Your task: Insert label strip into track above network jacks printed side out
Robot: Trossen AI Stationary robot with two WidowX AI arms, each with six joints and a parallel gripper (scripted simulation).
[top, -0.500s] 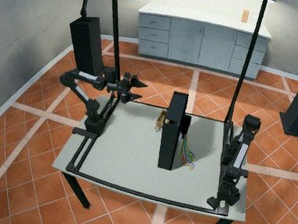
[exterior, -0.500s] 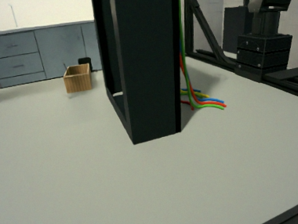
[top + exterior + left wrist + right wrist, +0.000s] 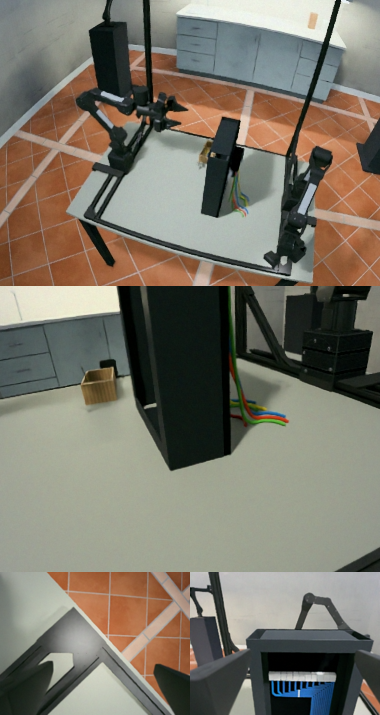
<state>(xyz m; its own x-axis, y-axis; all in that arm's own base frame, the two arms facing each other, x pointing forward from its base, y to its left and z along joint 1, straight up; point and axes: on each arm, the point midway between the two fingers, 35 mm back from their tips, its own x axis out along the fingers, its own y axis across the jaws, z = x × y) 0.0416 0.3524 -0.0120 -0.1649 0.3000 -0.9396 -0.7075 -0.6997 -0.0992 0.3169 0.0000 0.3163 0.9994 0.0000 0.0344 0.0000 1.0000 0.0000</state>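
My right hand is 25 cm past the yellow label strip, 8 cm to the right of it and 39 cm above it. From my right hand the other things lie so: small box (23 cm behind, 11 cm to the left, 42 cm below).
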